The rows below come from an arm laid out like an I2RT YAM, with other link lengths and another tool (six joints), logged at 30 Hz.
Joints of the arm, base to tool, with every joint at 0 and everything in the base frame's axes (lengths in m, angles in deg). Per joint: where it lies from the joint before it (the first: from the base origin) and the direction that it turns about. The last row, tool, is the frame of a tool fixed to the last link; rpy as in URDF.
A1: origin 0 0 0.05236 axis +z
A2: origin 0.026 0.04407 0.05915 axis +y
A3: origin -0.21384 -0.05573 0 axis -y
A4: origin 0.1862 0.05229 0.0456 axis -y
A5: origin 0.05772 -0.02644 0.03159 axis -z
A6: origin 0.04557 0 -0.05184 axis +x
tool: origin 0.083 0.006 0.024 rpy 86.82 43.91 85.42
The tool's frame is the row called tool.
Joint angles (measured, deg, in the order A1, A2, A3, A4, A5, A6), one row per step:
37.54, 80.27, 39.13, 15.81, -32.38, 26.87
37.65, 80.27, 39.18, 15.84, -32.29, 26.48
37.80, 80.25, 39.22, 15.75, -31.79, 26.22
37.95, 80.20, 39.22, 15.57, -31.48, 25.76
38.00, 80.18, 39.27, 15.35, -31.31, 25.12
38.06, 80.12, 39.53, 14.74, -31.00, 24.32
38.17, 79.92, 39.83, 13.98, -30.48, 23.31
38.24, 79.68, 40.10, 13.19, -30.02, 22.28
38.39, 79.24, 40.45, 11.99, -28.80, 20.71
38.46, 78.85, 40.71, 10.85, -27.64, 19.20
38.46, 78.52, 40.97, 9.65, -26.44, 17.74
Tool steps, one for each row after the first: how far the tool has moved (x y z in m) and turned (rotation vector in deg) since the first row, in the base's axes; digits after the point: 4 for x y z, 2 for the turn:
-0.0003, 0.0005, 0.0004, -0.09, -0.43, 0.17
-0.0001, 0.0006, 0.0003, -0.35, -0.77, -0.04
-0.0005, 0.0007, 0.0000, -0.67, -1.16, 0.00
-0.0007, 0.0008, -0.0002, -1.00, -1.65, 0.13
-0.0007, 0.0008, -0.0001, -1.51, -2.21, 0.21
-0.0008, 0.0007, 0.0005, -2.15, -3.04, 0.24
-0.0009, 0.0004, 0.0011, -2.79, -3.84, 0.29
-0.0006, -0.0006, 0.0017, -3.97, -5.21, -0.03
0.0000, -0.0019, 0.0017, -5.19, -6.44, -0.38
0.0008, -0.0036, 0.0012, -6.51, -7.53, -0.82

